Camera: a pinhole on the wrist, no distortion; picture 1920 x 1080 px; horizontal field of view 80.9 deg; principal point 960.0 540.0 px. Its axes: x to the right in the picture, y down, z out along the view. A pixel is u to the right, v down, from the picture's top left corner.
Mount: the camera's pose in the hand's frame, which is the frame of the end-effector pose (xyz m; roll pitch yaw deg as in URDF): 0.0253 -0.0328 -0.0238 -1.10 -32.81 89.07
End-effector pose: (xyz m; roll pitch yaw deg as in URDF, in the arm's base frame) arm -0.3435 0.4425 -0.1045 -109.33 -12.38 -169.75
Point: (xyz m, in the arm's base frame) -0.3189 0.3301 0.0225
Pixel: 533 520
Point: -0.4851 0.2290 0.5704
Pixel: outside the picture
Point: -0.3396 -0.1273 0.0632
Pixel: 1026 303
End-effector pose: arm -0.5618 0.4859 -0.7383 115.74 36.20 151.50
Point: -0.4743 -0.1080 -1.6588
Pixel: outside the picture
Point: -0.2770 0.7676 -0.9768
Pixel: 1575 458
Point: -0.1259 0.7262 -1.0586
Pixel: 1310 616
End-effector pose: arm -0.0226 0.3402 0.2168 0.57 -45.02 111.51
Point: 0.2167 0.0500 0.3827
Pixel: 1390 991
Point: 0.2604 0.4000 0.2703
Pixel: 148 608
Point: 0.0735 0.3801 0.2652
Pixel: 594 370
